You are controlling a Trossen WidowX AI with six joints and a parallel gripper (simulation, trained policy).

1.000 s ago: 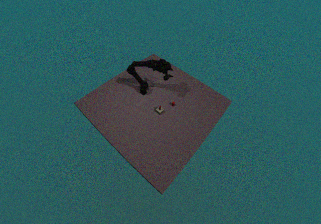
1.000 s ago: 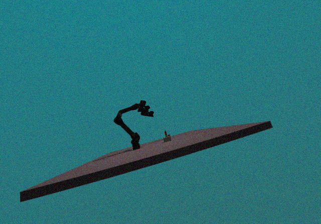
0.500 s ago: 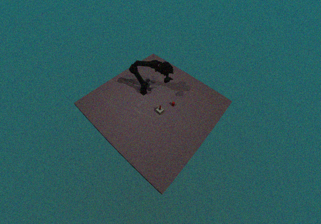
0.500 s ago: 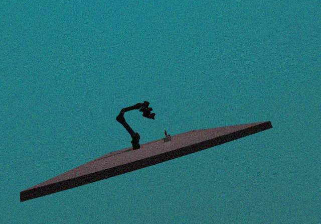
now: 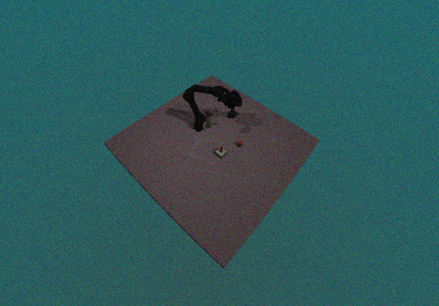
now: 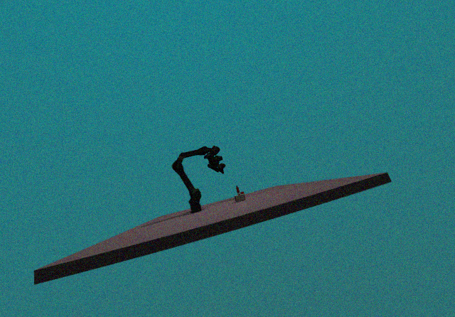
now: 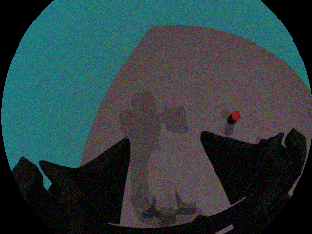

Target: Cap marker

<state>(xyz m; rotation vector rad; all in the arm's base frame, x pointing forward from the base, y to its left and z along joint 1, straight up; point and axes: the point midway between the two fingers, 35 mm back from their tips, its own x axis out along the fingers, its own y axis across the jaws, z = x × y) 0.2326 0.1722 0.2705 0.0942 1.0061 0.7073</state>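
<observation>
My gripper tip is now 22 cm above the red cap, 12 cm short of it and 10 cm to the left of it. The rest, counted from my gripper tip: pale holder block: 26 cm to the right, 22 cm below, 7 cm ahead.
</observation>
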